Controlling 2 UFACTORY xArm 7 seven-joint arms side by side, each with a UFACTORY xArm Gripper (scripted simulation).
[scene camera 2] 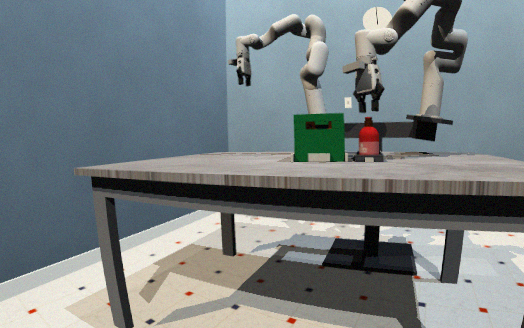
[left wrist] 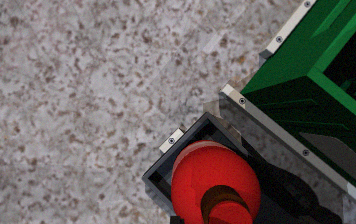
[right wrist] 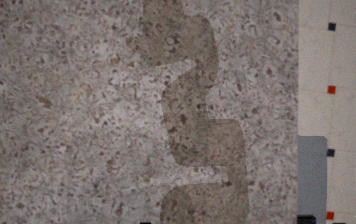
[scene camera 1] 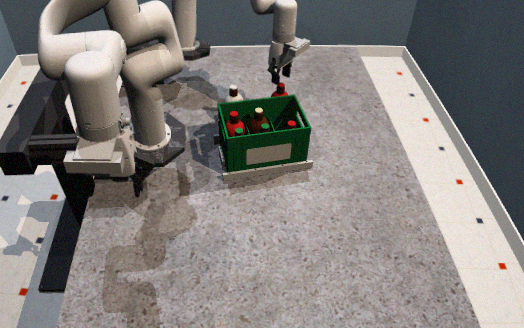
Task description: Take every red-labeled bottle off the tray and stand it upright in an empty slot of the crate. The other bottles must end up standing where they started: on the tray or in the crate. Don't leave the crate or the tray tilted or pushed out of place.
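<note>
A green crate can be seen in the pictures, and so can the left gripper, which scene camera 1 shows too.
</note>
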